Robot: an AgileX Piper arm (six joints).
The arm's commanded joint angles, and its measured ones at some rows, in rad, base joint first. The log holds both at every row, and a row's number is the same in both.
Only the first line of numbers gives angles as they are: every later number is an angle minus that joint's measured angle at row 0.
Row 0, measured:
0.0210, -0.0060, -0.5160, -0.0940, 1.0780, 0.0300
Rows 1 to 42, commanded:
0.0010, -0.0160, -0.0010, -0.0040, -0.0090, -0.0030
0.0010, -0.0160, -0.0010, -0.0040, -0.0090, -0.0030
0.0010, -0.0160, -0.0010, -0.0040, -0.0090, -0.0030
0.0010, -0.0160, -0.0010, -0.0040, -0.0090, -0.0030
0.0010, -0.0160, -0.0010, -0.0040, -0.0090, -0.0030
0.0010, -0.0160, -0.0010, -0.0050, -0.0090, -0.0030
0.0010, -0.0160, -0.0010, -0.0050, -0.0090, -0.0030
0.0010, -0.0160, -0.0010, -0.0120, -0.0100, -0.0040
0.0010, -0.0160, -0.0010, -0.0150, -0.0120, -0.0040
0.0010, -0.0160, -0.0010, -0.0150, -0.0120, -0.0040
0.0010, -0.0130, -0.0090, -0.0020, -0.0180, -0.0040
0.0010, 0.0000, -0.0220, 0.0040, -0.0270, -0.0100
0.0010, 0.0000, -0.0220, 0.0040, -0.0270, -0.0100
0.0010, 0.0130, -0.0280, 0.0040, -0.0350, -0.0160
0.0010, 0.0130, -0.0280, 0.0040, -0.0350, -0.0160
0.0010, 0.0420, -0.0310, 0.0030, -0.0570, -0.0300
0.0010, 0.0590, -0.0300, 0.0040, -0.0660, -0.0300
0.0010, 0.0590, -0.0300, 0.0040, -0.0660, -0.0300
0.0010, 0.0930, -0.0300, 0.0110, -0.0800, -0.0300
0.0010, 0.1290, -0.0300, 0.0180, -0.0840, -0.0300
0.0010, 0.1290, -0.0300, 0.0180, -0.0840, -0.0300
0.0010, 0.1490, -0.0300, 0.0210, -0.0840, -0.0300
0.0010, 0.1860, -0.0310, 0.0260, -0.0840, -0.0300
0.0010, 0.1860, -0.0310, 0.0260, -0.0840, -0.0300
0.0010, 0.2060, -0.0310, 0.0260, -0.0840, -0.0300
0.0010, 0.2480, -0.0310, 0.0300, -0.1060, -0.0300
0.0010, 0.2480, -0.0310, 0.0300, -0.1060, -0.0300
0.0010, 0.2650, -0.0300, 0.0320, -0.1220, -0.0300
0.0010, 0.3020, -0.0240, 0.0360, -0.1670, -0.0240
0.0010, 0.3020, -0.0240, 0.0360, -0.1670, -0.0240
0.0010, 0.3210, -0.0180, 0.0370, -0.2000, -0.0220
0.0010, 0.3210, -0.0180, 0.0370, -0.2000, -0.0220
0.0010, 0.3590, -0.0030, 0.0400, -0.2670, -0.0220
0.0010, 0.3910, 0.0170, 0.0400, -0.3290, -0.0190
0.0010, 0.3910, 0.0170, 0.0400, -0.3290, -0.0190
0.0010, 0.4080, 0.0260, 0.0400, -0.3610, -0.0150
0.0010, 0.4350, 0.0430, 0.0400, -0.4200, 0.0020
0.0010, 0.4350, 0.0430, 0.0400, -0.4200, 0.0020
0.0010, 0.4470, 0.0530, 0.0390, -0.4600, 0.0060
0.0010, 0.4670, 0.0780, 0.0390, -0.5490, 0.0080
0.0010, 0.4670, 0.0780, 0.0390, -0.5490, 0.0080
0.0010, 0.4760, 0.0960, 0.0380, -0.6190, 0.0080
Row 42, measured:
0.0000, 0.4530, 0.0640, 0.0350, -0.4540, 0.0000
